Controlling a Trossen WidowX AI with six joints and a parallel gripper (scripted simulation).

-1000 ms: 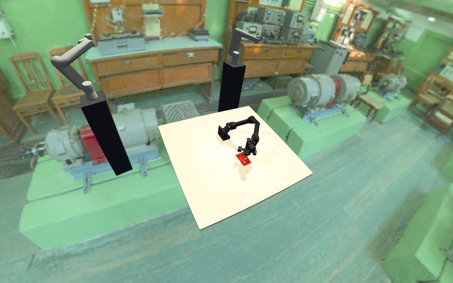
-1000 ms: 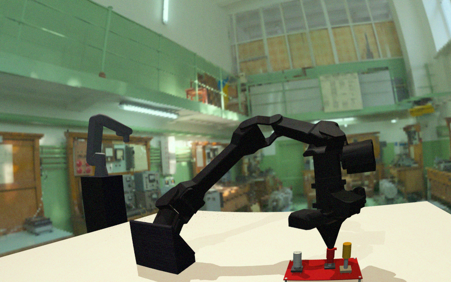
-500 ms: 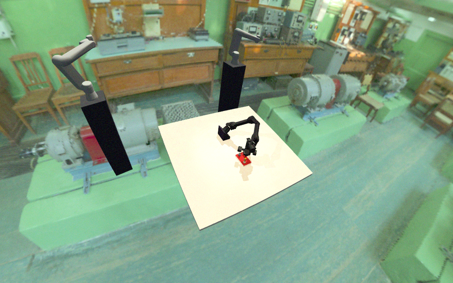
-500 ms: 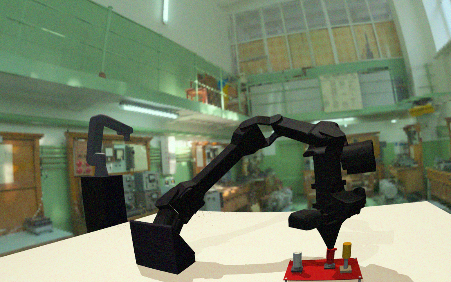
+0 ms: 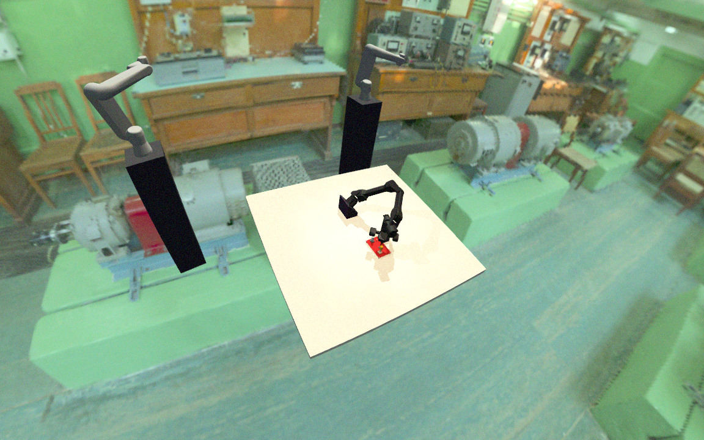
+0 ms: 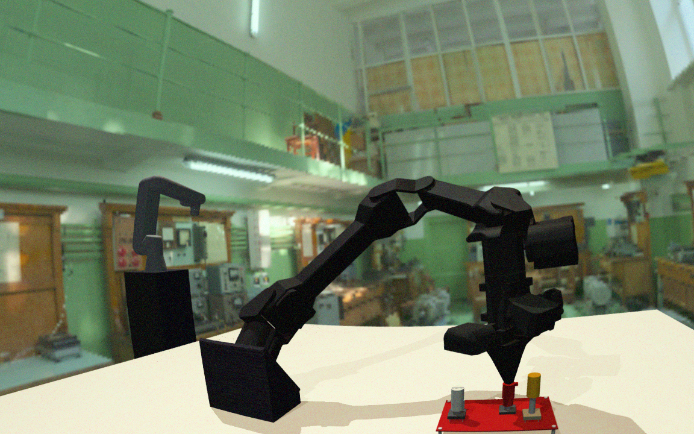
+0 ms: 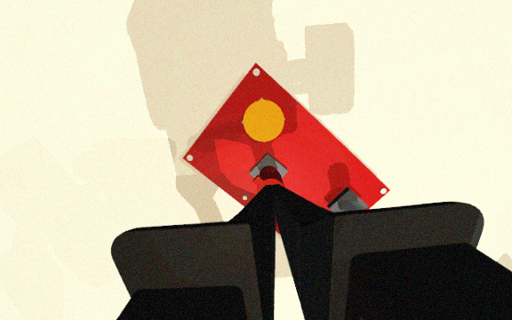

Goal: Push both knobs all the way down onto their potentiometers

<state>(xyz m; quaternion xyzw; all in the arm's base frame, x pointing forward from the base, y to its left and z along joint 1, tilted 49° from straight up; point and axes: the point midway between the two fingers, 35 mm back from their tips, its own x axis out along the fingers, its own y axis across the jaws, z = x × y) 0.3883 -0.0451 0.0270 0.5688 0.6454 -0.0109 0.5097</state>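
Right now my gripper tip is 20 mm above the red knob. Round my gripper tip: grey knob (70 mm behind, 20 mm to the right, 10 mm below).
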